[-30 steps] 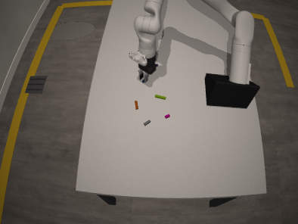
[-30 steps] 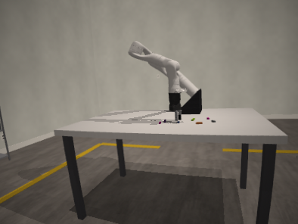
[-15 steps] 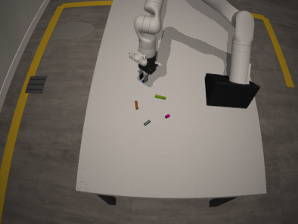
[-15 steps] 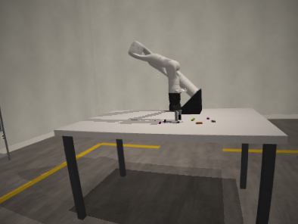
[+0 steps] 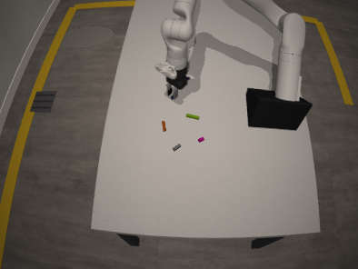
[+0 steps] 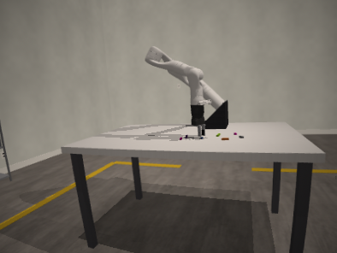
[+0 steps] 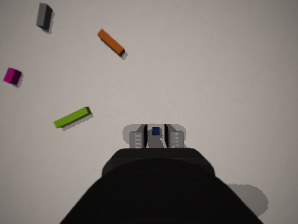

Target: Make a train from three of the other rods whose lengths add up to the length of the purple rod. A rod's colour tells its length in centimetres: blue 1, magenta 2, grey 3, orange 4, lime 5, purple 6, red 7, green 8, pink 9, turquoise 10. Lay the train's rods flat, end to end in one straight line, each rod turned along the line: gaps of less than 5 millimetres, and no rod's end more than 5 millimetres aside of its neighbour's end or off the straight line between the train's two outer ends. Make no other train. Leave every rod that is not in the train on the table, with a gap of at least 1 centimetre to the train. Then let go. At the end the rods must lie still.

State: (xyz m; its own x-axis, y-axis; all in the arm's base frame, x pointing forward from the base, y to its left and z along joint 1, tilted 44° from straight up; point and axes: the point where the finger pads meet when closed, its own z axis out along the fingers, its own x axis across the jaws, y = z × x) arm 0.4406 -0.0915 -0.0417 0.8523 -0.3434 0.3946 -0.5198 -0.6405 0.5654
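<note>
Right now the small blue rod is 3 cm below my hand. The rest, counted from my hand: purple rod 10 cm to the right, 3 cm below, 3 cm behind; then lime rod 9 cm behind, 8 cm to the left, 3 cm below; then orange rod 14 cm to the left, 3 cm below, 1 cm ahead.
</note>
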